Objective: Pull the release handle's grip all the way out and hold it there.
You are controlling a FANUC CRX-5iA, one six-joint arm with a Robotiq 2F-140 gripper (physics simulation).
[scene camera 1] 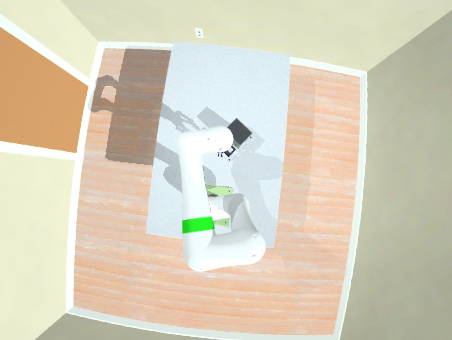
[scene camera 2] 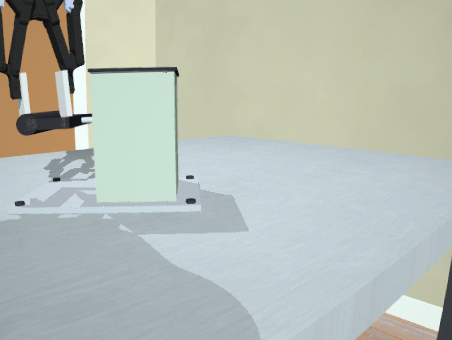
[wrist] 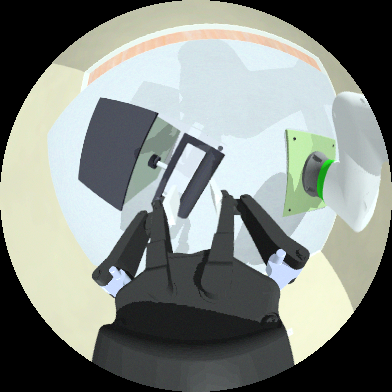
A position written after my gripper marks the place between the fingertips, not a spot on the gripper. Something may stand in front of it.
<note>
I see my gripper [scene camera 2: 46,122] and a light base plate [wrist: 189,159].
My gripper shows as well in the wrist view [wrist: 193,190].
</note>
